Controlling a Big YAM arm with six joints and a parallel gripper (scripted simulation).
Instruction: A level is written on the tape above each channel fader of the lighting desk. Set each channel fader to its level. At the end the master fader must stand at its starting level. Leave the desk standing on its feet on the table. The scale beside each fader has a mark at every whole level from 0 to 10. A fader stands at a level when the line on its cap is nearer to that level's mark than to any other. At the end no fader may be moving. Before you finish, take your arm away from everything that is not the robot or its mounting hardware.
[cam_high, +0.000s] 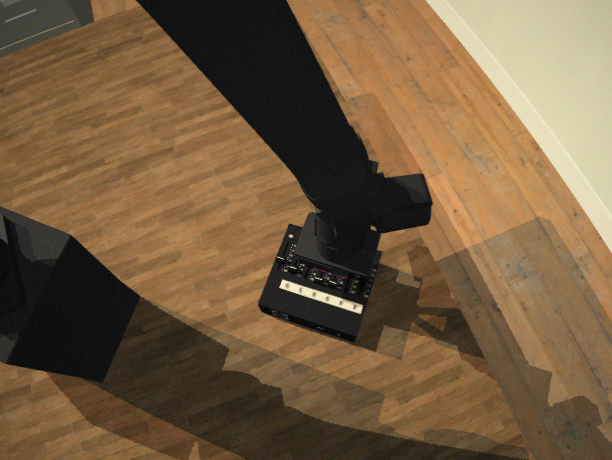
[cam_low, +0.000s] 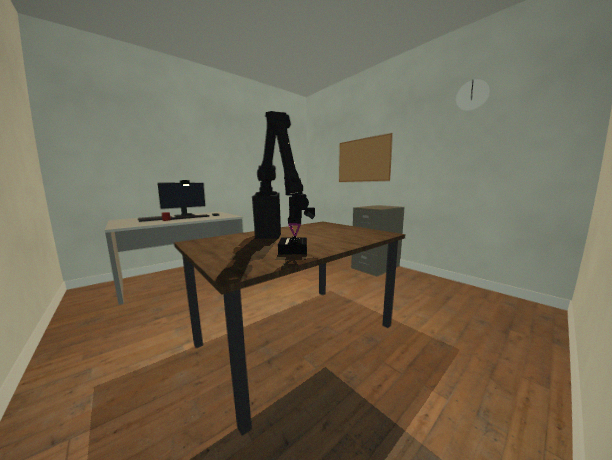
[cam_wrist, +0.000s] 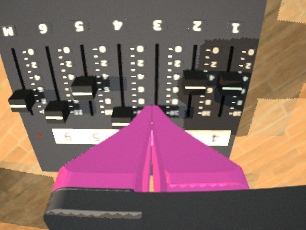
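Now: hand 1 cm past the channel 3 fader cap, 1 cm to the left of it and 3 cm above it. The rest, counted from my hand: channel 2 fader cap 2 cm ahead, 1 cm to the right, 3 cm below; then channel 5 fader cap 3 cm behind, 3 cm to the left, 3 cm below; then channel 4 fader 3 cm behind, 3 cm below.
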